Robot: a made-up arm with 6 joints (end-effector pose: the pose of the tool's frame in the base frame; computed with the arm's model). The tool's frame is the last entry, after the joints. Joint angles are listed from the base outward.
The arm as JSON. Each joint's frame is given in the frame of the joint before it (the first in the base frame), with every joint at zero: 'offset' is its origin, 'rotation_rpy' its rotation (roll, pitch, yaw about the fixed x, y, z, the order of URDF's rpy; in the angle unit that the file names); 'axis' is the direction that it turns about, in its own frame. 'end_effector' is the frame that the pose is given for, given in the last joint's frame.
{
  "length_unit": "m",
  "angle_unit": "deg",
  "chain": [
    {
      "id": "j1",
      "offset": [
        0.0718,
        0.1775,
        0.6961
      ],
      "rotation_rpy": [
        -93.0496,
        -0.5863,
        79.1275
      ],
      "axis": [
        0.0,
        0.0,
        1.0
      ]
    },
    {
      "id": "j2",
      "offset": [
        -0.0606,
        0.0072,
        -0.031
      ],
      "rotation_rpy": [
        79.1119,
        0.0,
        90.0
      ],
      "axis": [
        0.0,
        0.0,
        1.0
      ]
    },
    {
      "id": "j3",
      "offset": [
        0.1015,
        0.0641,
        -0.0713
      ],
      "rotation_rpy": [
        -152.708,
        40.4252,
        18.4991
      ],
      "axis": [
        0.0,
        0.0,
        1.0
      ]
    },
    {
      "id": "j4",
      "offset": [
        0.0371,
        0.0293,
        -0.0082
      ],
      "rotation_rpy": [
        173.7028,
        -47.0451,
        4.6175
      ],
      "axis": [
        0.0,
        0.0,
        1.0
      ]
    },
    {
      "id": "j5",
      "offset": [
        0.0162,
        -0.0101,
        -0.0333
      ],
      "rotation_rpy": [
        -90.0,
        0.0,
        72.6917
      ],
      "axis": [
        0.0,
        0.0,
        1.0
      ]
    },
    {
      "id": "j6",
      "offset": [
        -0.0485,
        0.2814,
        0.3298
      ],
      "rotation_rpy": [
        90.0,
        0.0,
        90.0
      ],
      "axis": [
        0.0,
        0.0,
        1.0
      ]
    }
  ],
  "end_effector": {
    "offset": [
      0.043,
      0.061,
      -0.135
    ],
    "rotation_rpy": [
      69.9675,
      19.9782,
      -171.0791
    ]
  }
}
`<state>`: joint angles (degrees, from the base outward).
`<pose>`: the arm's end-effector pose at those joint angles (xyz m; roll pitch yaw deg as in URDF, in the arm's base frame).
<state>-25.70 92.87 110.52 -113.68 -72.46 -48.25</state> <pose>0.3882 -0.3068 0.6082 -141.94 14.81 -136.32</pose>
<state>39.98 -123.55 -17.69 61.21 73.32 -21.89</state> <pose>0.2006 0.1438 1.3226 -58.93 28.55 56.69</pose>
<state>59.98 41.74 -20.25 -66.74 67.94 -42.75</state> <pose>-0.0247 0.3514 0.3989 102.81 -20.17 160.55</pose>
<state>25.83 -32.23 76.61 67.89 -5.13 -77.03</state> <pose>-0.2541 0.3256 0.8273 -110.12 -7.91 69.33</pose>
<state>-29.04 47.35 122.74 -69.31 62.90 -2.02</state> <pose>-0.3639 0.1435 0.2468 138.44 7.42 14.62</pose>
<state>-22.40 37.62 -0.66 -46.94 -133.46 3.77</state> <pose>-0.4656 -0.0465 0.7646 -53.13 -31.06 0.30</pose>
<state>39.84 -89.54 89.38 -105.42 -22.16 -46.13</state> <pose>0.0460 -0.4641 0.6966 49.60 -15.51 -11.45</pose>
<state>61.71 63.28 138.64 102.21 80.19 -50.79</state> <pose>0.4372 0.3773 0.6627 74.70 48.15 137.80</pose>
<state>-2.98 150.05 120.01 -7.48 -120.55 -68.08</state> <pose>-0.1659 -0.2855 1.0088 8.53 -70.28 -1.62</pose>
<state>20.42 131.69 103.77 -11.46 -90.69 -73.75</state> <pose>0.0147 -0.1175 1.2512 -40.43 -45.98 80.02</pose>
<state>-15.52 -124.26 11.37 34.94 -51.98 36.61</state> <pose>-0.0856 0.4413 0.6400 -4.12 -2.98 -99.16</pose>
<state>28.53 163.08 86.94 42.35 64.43 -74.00</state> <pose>0.0704 0.3072 0.3781 143.31 -6.45 101.65</pose>
